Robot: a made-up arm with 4 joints.
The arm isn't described. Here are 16 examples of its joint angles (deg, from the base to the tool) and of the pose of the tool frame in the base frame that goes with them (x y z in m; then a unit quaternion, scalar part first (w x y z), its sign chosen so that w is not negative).
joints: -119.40 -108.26 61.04 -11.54
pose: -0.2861 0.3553 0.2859 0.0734 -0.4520 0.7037 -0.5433
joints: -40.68 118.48 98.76 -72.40
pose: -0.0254 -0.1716 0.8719 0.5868 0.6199 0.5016 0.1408
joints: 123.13 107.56 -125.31 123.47
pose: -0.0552 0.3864 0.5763 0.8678 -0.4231 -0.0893 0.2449
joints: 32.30 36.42 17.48 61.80
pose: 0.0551 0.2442 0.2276 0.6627 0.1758 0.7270 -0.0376
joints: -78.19 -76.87 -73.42 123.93
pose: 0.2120 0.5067 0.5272 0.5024 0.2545 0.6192 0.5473
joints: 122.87 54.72 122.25 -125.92
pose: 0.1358 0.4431 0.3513 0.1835 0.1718 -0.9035 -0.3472
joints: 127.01 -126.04 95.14 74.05
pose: -0.2090 -0.4884 0.3965 0.1553 -0.5889 0.5185 -0.6002
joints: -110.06 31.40 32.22 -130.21
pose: -0.0460 -0.3674 0.1186 0.3220 0.7548 -0.1937 0.5377
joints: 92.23 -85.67 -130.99 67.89
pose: -0.2499 -0.3835 0.4238 0.1341 0.5679 -0.6829 -0.4396
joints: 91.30 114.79 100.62 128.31
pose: 0.1343 0.1543 0.9036 0.3128 0.3259 0.4452 0.7731
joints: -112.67 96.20 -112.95 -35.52
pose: 0.1067 -0.2135 0.3407 0.5480 -0.6539 -0.4785 0.2077
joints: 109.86 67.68 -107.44 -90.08
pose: 0.0973 0.2348 0.1456 0.2063 -0.5486 0.5814 -0.5644
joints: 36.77 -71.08 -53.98 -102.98
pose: 0.5505 -0.1967 0.3557 0.0938 0.3990 0.8051 0.4287
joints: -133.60 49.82 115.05 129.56
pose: 0.2536 -0.3645 0.4274 0.5940 0.7066 0.2856 -0.2577
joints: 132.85 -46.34 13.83 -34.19
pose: -0.0009 -0.2749 0.0960 0.4127 -0.5932 -0.2449 -0.6464
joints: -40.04 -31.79 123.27 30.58
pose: 0.0396 -0.0465 0.0835 0.1886 -0.4264 -0.1607 0.8699
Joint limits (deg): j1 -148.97..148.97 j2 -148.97..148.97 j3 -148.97..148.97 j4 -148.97..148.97
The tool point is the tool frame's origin. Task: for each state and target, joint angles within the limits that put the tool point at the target. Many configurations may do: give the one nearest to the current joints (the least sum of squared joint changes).
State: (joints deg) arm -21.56 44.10 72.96 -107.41
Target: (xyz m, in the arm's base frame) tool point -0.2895 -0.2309 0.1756
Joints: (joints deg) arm -34.13 27.90 80.92 -100.12
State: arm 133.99 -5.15 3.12 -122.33
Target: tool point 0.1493 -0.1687 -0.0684
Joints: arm 114.76 -10.15 6.12 -133.91
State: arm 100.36 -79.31 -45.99 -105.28
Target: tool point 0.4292 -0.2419 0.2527
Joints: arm 55.41 -61.37 -38.99 -70.01
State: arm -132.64 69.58 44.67 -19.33
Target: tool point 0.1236 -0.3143 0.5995
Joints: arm -128.26 72.24 42.86 -51.52
